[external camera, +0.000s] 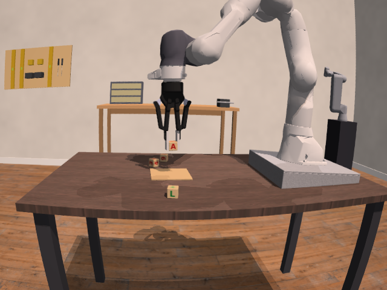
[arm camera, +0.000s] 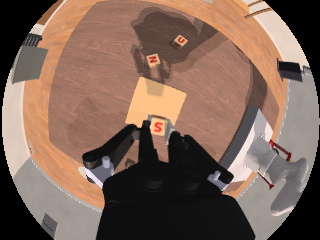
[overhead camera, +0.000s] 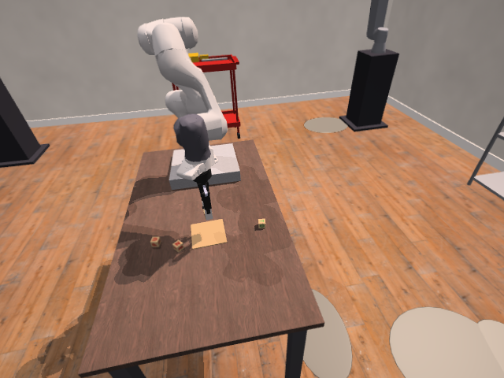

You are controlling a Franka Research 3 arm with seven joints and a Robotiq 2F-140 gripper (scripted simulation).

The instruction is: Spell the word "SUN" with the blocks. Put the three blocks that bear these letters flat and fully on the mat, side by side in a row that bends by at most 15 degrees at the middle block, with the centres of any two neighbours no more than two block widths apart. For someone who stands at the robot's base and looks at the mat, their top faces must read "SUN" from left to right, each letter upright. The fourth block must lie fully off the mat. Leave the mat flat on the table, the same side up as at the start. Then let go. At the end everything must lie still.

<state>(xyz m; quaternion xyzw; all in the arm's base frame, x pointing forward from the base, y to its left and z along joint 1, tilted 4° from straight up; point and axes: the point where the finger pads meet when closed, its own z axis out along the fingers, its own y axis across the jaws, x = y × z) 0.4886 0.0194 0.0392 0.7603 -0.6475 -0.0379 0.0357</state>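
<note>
The mat lies 12 cm below my hand and 1 cm to the right of it. Also, from my hand: S block (2 cm below); N block (13 cm to the right, 11 cm below, 6 cm ahead); green L block (22 cm to the left, 11 cm below, 1 cm ahead).
</note>
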